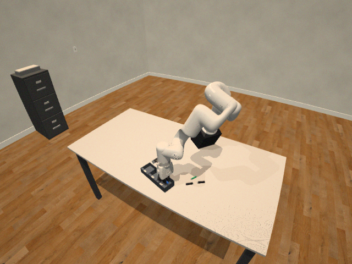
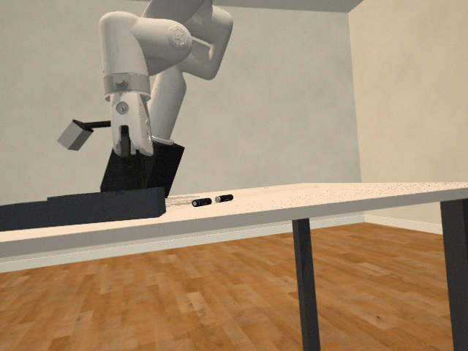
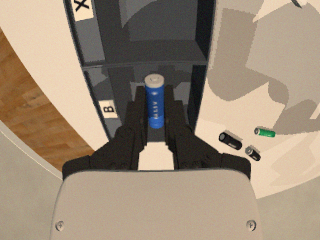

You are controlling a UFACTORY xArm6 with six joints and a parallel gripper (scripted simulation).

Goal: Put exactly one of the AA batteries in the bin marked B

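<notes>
My hand is 2 cm above the blue battery. From my hand the other things lie so: dark bin row (1 cm behind, 8 cm to the right, 3 cm below); then green cell (14 cm behind, 13 cm to the left, 5 cm below); then white piece (14 cm behind, 8 cm to the right, 4 cm below).
</notes>
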